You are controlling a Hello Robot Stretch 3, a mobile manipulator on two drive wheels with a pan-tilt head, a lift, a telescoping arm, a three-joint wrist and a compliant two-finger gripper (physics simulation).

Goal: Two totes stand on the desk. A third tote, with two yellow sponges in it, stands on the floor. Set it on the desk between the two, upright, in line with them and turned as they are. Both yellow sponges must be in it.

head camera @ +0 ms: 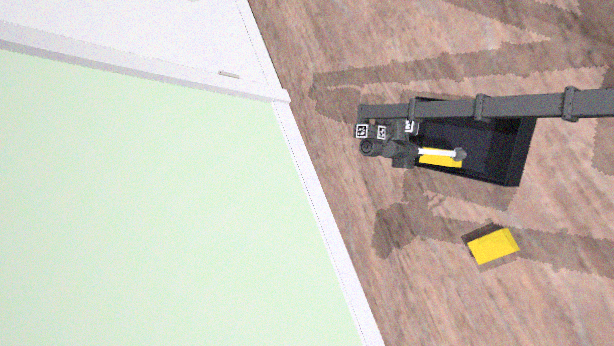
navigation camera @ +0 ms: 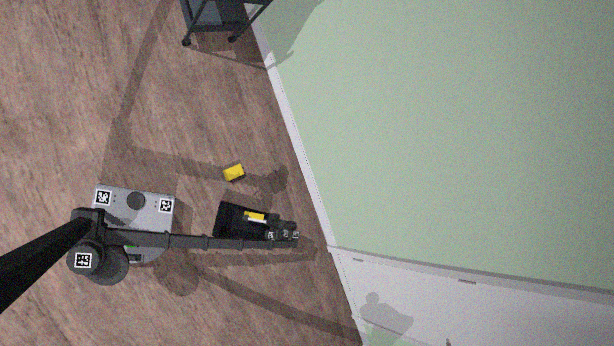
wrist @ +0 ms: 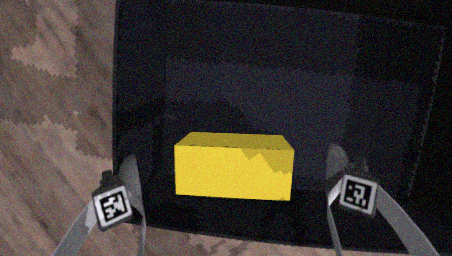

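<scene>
The third tote (head camera: 524, 150) (navigation camera: 218, 220) (wrist: 137, 75), black, stands on the floor under my arm; part of it is hidden. One yellow sponge (head camera: 440, 161) (navigation camera: 254, 215) (wrist: 232, 172) lies inside it, near one long wall. The other yellow sponge (head camera: 494, 247) (navigation camera: 233, 172) lies on the floor outside, beside the tote. My gripper (head camera: 460, 154) (navigation camera: 247, 219) (wrist: 233, 168) is open over the tote, with its fingers on either side of the inner sponge and visible gaps to it. Finger depth is unclear. The desk and its two totes do not show.
My arm (head camera: 525, 105) (navigation camera: 185, 241) reaches from my base (navigation camera: 150, 225) across the tote. A white baseboard (head camera: 320, 200) (navigation camera: 295, 140) and green wall (head camera: 150, 200) (navigation camera: 425, 150) stand beyond the wrist. A dark wheeled cart (navigation camera: 250, 21) stands at the top of the navigation view.
</scene>
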